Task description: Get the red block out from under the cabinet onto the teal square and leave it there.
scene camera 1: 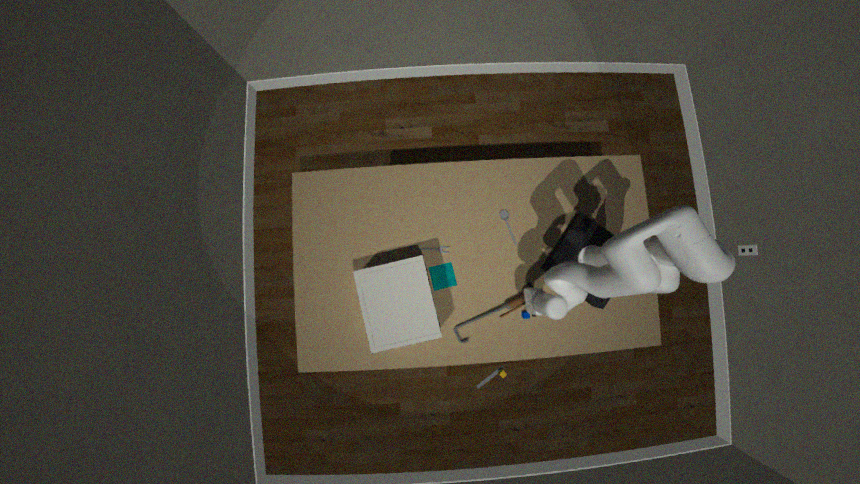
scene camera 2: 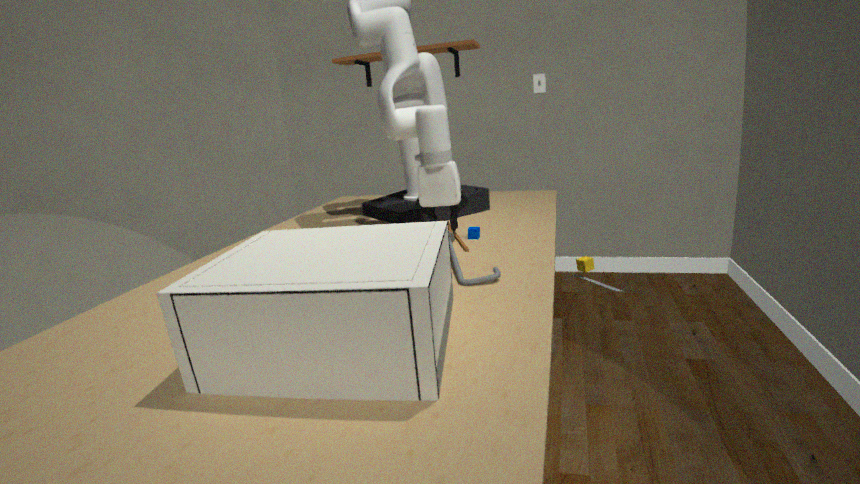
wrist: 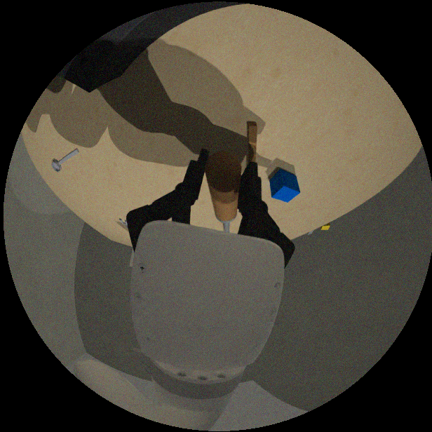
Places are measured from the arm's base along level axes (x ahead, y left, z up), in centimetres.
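Pixels of known places: gripper, fingertip midpoint: point(scene camera 1: 525, 297); arm's base at its link origin: point(scene camera 1: 592, 259).
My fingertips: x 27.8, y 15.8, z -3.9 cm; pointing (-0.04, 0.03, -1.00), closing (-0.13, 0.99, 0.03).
For each thing: its top centre in the pictures, then the offset to it from my fingertips. "pt": a spot on its surface instead.
- white cabinet at its top centre: point(scene camera 2: 322, 251) point(scene camera 1: 396, 304) dy +0.7, dx +52.9, dz +12.1 cm
- teal square at a spot on its surface: point(scene camera 1: 442, 276) pt dy -8.9, dx +35.3, dz -1.4 cm
- blue block at its top centre: point(scene camera 2: 473, 228) point(scene camera 1: 526, 315) dy +7.4, dx +0.0, dz +1.0 cm
- brown stick at its top centre: point(scene camera 2: 458, 238) point(scene camera 1: 518, 307) dy +4.5, dx +3.0, dz -0.8 cm
- ladle at a spot on its surface: point(scene camera 1: 504, 214) pt dy -35.7, dx +8.1, dz -1.2 cm
- fork-like tool at a spot on its surface: point(scene camera 1: 445, 247) pt dy -21.2, dx +34.0, dz -1.0 cm
- yellow block at its top centre: point(scene camera 2: 585, 257) point(scene camera 1: 503, 375) dy +33.8, dx +8.9, dz -2.7 cm
- grey strip at its top centre: point(scene camera 2: 596, 277) point(scene camera 1: 491, 378) dy +36.1, dx +13.6, dz -5.2 cm
The white cabinet point(scene camera 1: 397, 304) point(scene camera 2: 300, 343) stands on the table. The teal square point(scene camera 1: 442, 276) lies beside its robot-facing side. The red block does not show in any view. My gripper point(wrist: 225, 164) is shut on the wooden handle of a grey hooked tool point(scene camera 1: 481, 316) point(scene camera 2: 475, 281) point(wrist: 223, 175). The tool's bent end is beside the cabinet's near right corner in the first scene view, apart from the cabinet and the teal square. In the second scene view the cabinet hides part of the shaft.
A blue block point(scene camera 1: 525, 314) point(scene camera 2: 473, 232) point(wrist: 285, 186) and a brown stick point(scene camera 1: 511, 310) point(scene camera 2: 459, 238) point(wrist: 252, 132) are near my gripper. A ladle point(scene camera 1: 504, 214) point(wrist: 56, 164) and a fork-like tool point(scene camera 1: 445, 248) lie on the table. A yellow block point(scene camera 1: 502, 373) point(scene camera 2: 584, 264) and a grey strip point(scene camera 1: 488, 378) point(scene camera 2: 603, 284) are off the table.
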